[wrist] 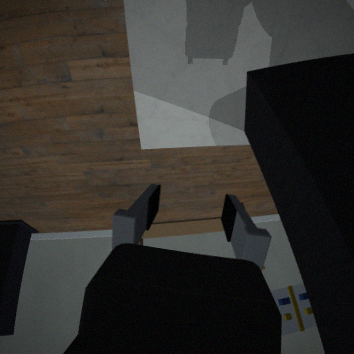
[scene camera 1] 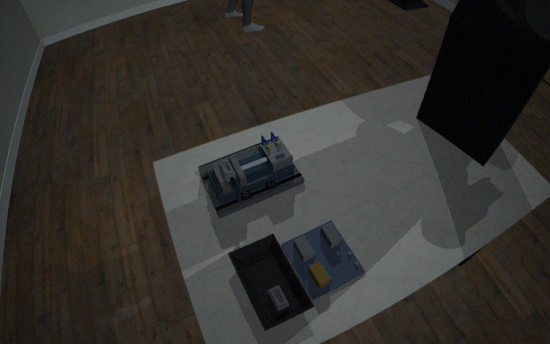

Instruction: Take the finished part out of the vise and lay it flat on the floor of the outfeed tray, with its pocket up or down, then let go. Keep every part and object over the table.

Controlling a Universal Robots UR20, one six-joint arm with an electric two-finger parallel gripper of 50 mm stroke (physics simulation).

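A light grey part with a shallow pocket sits at the left end of the blue-grey vise in the scene view, its pocket side up; the jaw contact is too small to make out. The dark, open-topped tray stands nearer the camera. Another light grey pocketed part lies in it near its front end, pocket up. My gripper is open and empty in the wrist view, with floor and wall behind its fingers. The gripper does not show in the scene view, and the vise and tray do not show in the wrist view.
A blue plate beside the tray carries two grey blocks, a yellow block and small pegs. A large black shape rises over the table. Two blue clips stand on the vise's right end.
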